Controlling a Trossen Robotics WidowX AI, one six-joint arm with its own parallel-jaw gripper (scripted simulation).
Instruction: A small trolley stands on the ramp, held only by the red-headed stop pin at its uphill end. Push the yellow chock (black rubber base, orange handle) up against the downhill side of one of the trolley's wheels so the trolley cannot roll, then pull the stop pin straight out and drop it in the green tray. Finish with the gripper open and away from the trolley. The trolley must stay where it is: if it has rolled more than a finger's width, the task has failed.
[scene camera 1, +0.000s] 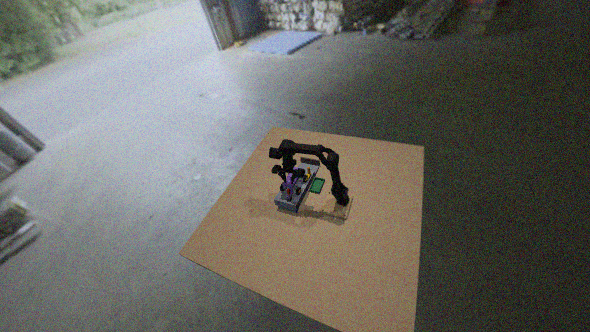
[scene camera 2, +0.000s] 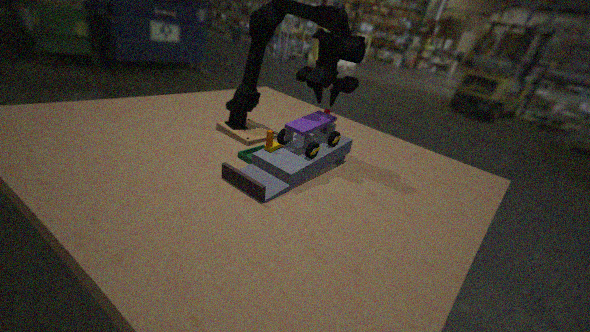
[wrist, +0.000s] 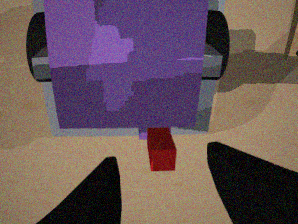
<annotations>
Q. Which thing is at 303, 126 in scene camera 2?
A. A trolley.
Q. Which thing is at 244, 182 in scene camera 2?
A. A dark lip.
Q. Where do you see my gripper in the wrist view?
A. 163, 159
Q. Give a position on a trolley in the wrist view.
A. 108, 71
</annotations>
